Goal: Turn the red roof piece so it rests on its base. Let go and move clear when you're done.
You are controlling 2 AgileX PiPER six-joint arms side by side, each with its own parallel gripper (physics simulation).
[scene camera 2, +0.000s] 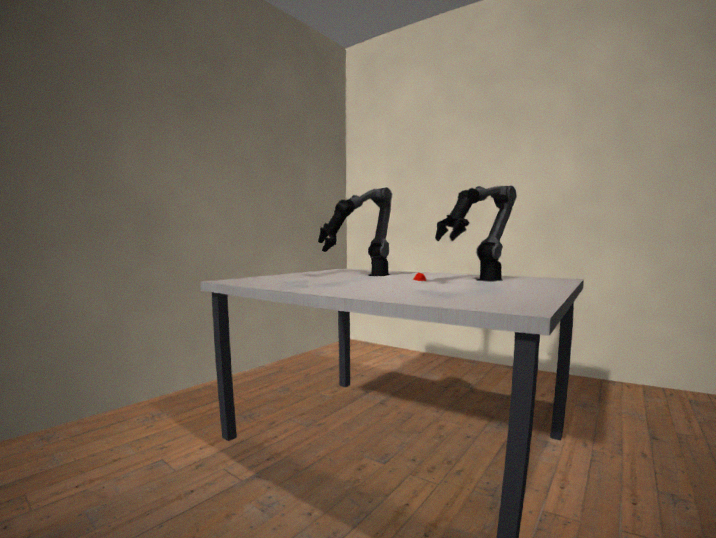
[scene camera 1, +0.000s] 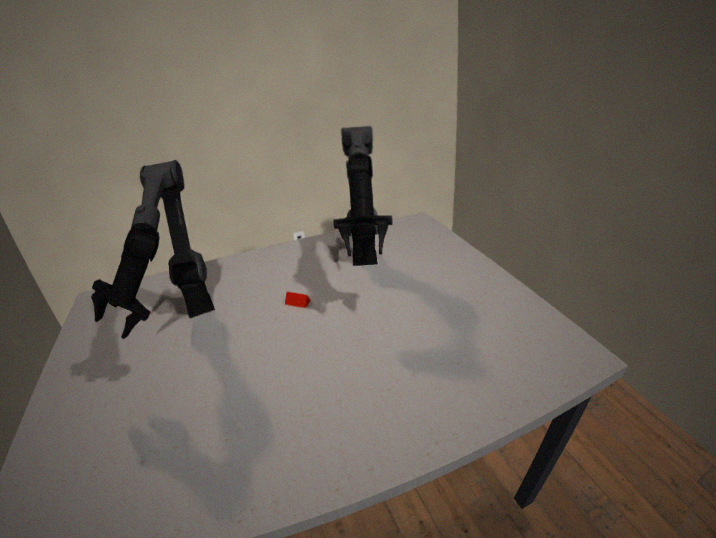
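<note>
The red roof piece [scene camera 1: 296, 299] [scene camera 2: 419, 277] lies on the table [scene camera 1: 370, 416] [scene camera 2: 370, 295], between the two arms as seen in the picture. In scene camera 2 it looks wider at the bottom and narrower at the top; which face it rests on is too small to tell for sure. My left gripper [scene camera 1: 365, 253] [scene camera 2: 447, 238] is open and empty, raised above the table to the right of the piece. My right gripper [scene camera 1: 109, 328] [scene camera 2: 322, 245] is open and empty, raised above the table well to the left of the piece. Neither gripper touches the piece.
The left arm's base [scene camera 1: 364, 251] [scene camera 2: 490, 270] and the right arm's base [scene camera 1: 196, 297] [scene camera 2: 379, 266] stand near the table's far edge. A small white square with a dark centre [scene camera 1: 298, 236] shows by that edge. Walls stand behind the table.
</note>
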